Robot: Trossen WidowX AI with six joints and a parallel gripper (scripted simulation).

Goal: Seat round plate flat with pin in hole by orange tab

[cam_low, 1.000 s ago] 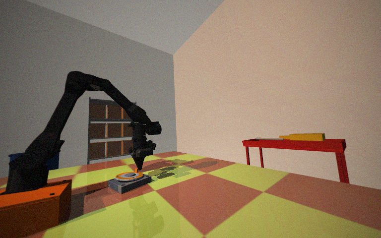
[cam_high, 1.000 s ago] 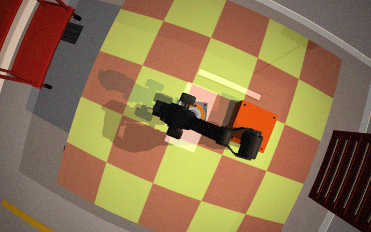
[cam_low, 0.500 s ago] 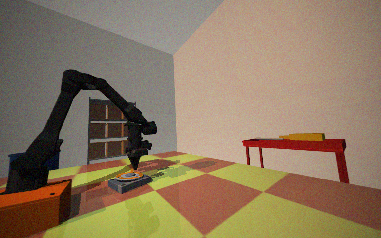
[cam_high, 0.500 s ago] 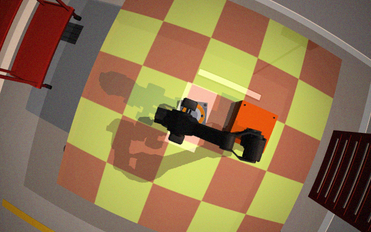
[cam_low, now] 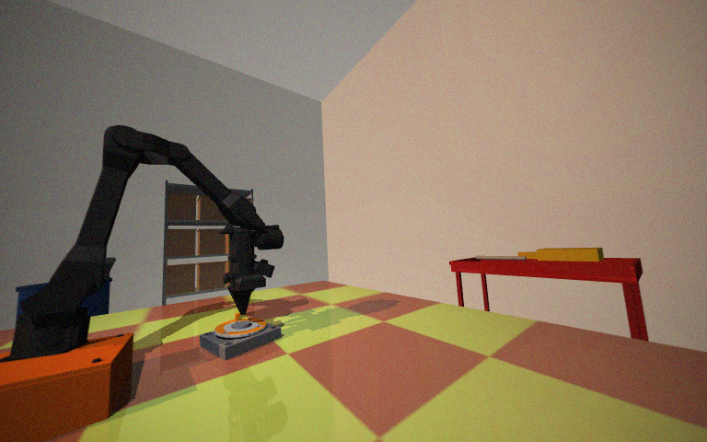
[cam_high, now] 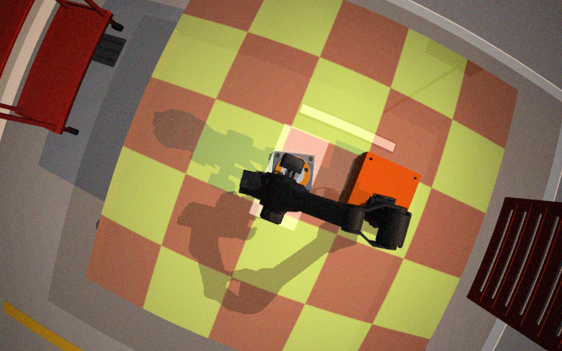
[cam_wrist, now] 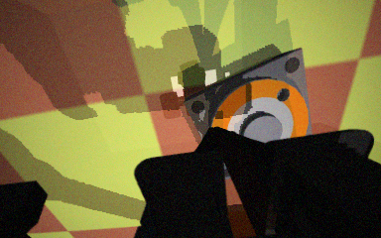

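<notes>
Now: the plate 3 cm to the right of my gripper tip, 1 cm below it and 1 cm behind it. Round my gripper tip: grey square base (5 cm to the right, 2 cm below).
</notes>
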